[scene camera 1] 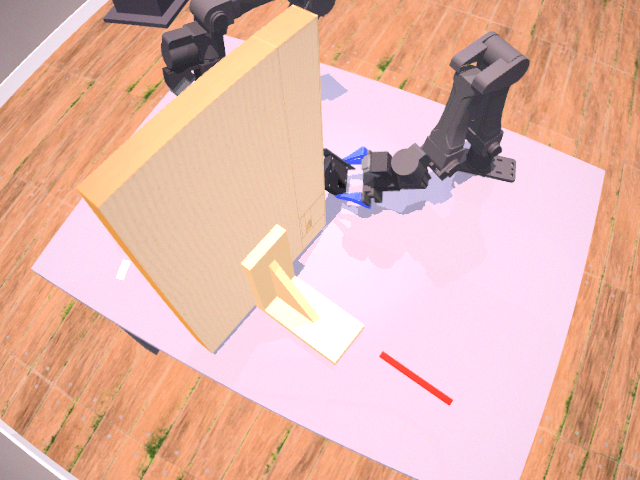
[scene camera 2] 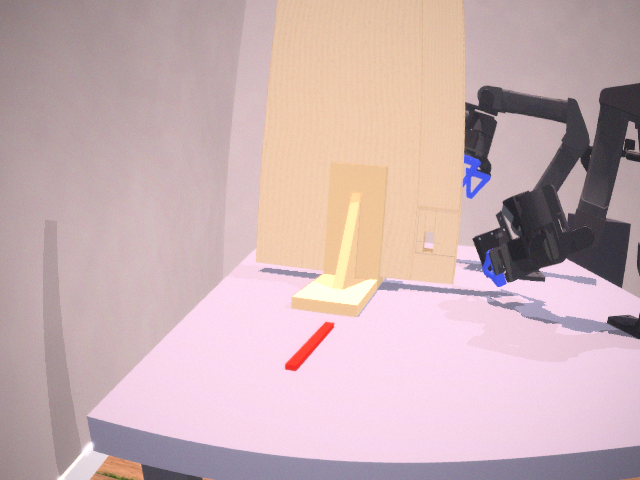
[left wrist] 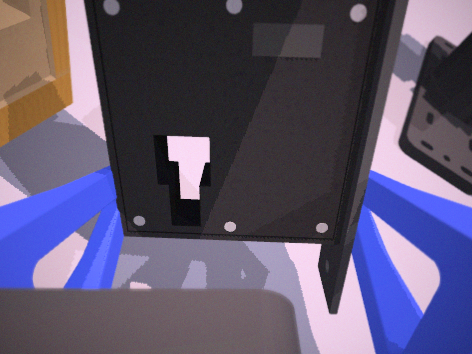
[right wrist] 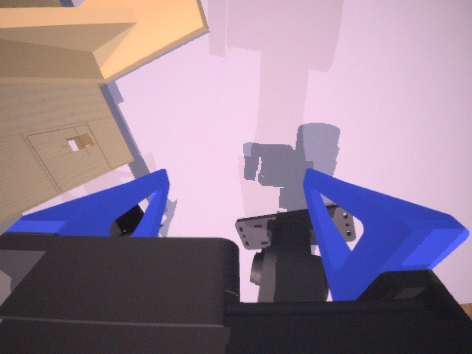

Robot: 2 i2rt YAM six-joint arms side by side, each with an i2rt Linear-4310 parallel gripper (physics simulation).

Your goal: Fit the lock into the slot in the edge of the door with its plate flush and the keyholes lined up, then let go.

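Pixels of known places: left gripper, fingertip midpoint: [scene camera 1: 337, 179] [scene camera 2: 499, 263] [left wrist: 235, 177] [right wrist: 138, 212]; right gripper, fingertip midpoint: [scene camera 2: 464, 193] [right wrist: 236, 176]; left arm's base, origin of the base link: [scene camera 1: 477, 164]; right arm's base, origin of the base link: [left wrist: 447, 105] [right wrist: 291, 227].
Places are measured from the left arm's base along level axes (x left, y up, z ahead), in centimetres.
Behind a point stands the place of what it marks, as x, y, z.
Note:
The lock [scene camera 1: 334, 175] @[-32.5, 9.9, 19.0] [scene camera 2: 485, 243] @[-32.5, 9.7, 20.9] [left wrist: 260, 110] @[-32.2, 9.4, 17.6] is a black box with a plate along one side and a keyhole cut-out. My left gripper [scene camera 1: 345, 178] @[-32.3, 5.9, 17.2] [left wrist: 235, 177] @[-32.3, 5.9, 17.2] is shut on it, one blue finger on each side. The lock is beside the door's slotted edge, apart from it in the left wrist view. The wooden door [scene camera 1: 206, 170] @[-42.1, 49.3, 48.6] [scene camera 2: 361, 103] @[-40.4, 33.3, 44.7] [left wrist: 61, 55] @[-36.2, 5.0, 25.3] [right wrist: 30, 110] @[-40.9, 13.0, 34.9] stands upright; its small keyhole [scene camera 1: 308, 223] @[-35.3, 7.8, 30.8] [scene camera 2: 428, 241] [right wrist: 80, 142] is low near that edge. The slot's inside is not clearly visible. My right gripper [scene camera 2: 473, 178] [right wrist: 236, 176] @[-59.4, 17.3, 14.2] is open and empty, higher up behind the door.
A wooden support foot [scene camera 1: 336, 330] @[-24.5, 1.8, 50.4] [scene camera 2: 330, 297] @[-23.5, 1.8, 51.3] [right wrist: 160, 35] @[-56.1, 1.8, 33.3] braces the door's near face. A red bar [scene camera 1: 416, 378] @[-6.5, 0.6, 56.4] [scene camera 2: 310, 346] @[-4.8, 0.6, 56.8] lies on the pink table [scene camera 1: 491, 335] @[7.8, 0.0, 43.9] [scene camera 2: 439, 403] @[11.7, 0.0, 46.0]. The left arm's base [scene camera 1: 496, 166] @[4.8, 1.0, 0.2] stands toward the back right in scene camera 1.

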